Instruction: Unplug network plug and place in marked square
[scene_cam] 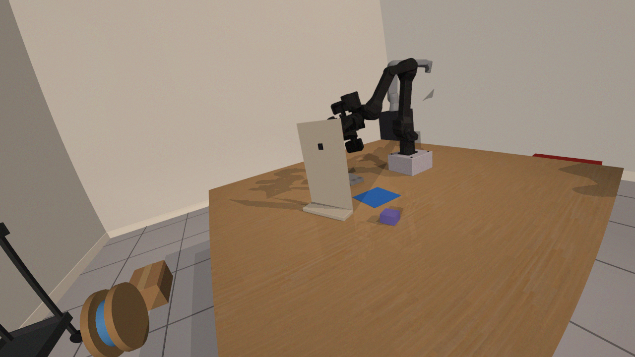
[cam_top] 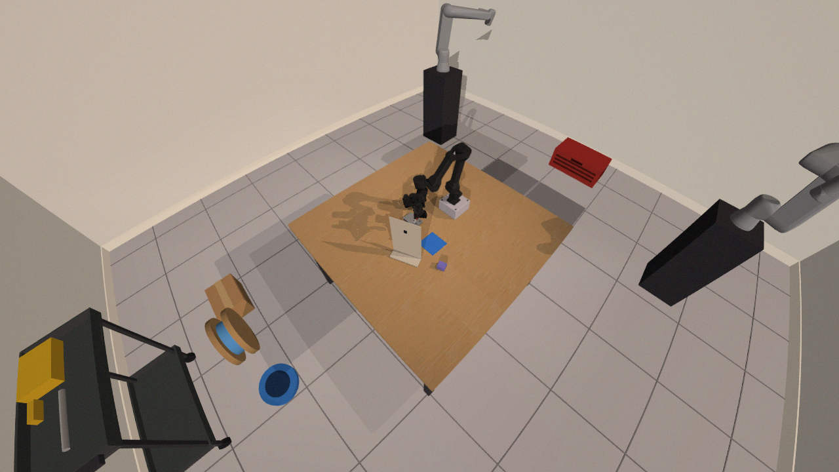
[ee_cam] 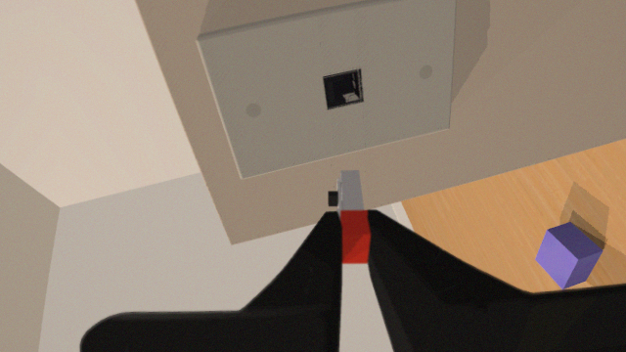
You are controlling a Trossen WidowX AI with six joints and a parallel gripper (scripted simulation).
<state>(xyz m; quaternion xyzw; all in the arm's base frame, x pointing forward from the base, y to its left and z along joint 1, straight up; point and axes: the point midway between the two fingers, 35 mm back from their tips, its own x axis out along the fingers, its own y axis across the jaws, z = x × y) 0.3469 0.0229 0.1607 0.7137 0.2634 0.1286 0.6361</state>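
Now: the blue square 8 cm behind my gripper tip, 6 cm to the left of it and 23 cm below it. Round my gripper tip: flat grey bracket 12 cm behind, 15 cm to the right, 22 cm below; small purple block 20 cm to the left, 22 cm below; grey upright panel 9 cm ahead, 1 cm to the left, 10 cm below.
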